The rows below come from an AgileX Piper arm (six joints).
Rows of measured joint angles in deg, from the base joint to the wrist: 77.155, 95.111, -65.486, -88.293, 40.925, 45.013; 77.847, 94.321, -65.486, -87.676, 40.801, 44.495; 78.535, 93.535, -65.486, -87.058, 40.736, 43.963; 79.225, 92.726, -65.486, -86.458, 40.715, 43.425; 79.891, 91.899, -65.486, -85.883, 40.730, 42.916; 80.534, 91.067, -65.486, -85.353, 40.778, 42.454; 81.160, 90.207, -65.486, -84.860, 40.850, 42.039; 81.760, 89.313, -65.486, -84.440, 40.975, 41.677; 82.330, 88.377, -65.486, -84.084, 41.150, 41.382; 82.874, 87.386, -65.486, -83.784, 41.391, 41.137; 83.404, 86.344, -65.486, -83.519, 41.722, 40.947; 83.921, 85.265, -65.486, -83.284, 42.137, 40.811
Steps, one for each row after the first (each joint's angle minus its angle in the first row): 0.692, -0.790, 0.000, 0.617, -0.124, -0.518; 1.380, -1.576, 0.000, 1.235, -0.189, -1.050; 2.070, -2.385, 0.000, 1.835, -0.210, -1.588; 2.736, -3.212, 0.000, 2.410, -0.195, -2.097; 3.379, -4.044, 0.000, 2.940, -0.147, -2.559; 4.005, -4.904, 0.000, 3.433, -0.075, -2.974; 4.605, -5.798, 0.000, 3.853, 0.050, -3.336; 5.175, -6.734, 0.000, 4.209, 0.225, -3.631; 5.719, -7.725, 0.000, 4.509, 0.466, -3.876; 6.249, -8.767, 0.000, 4.774, 0.797, -4.066; 6.766, -9.846, 0.000, 5.009, 1.212, -4.202
